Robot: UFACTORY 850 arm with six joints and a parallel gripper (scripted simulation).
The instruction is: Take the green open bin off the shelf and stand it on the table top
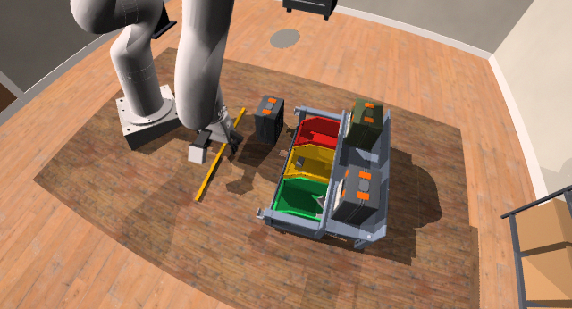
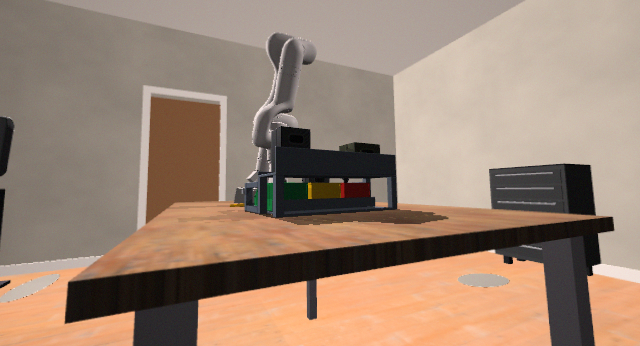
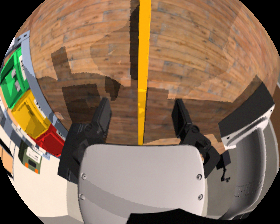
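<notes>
Now: hand 20 mm above the yellow bar. Round my hand: red bin 300 mm ahead, 120 mm to the left, 20 mm above; yellow bin 310 mm ahead, 10 mm to the left, 20 mm above; green bin 310 mm ahead, 100 mm to the right, 20 mm above.
</notes>
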